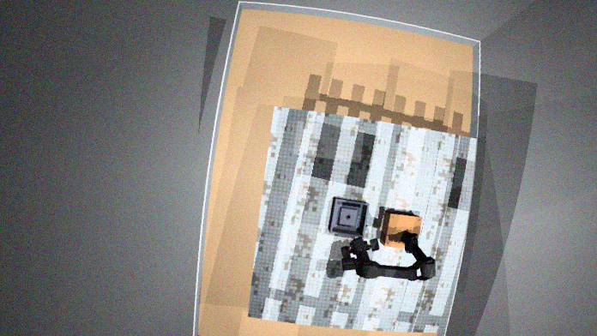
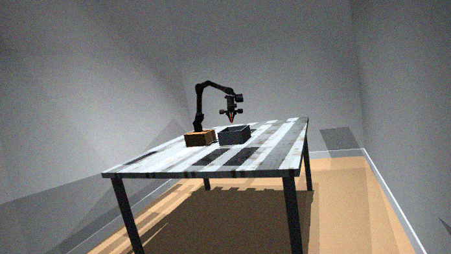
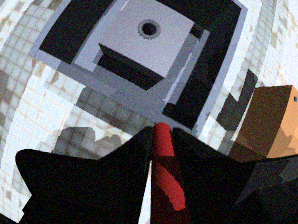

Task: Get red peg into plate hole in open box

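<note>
Right now the plate is 9 cm to the right of my gripper tip, 9 cm below it and 7 cm ahead of it. The rest, counted from my gripper tip: dark box: 11 cm below, 9 cm to the right, 7 cm ahead; red peg: 3 cm above, 1 cm to the left.
</note>
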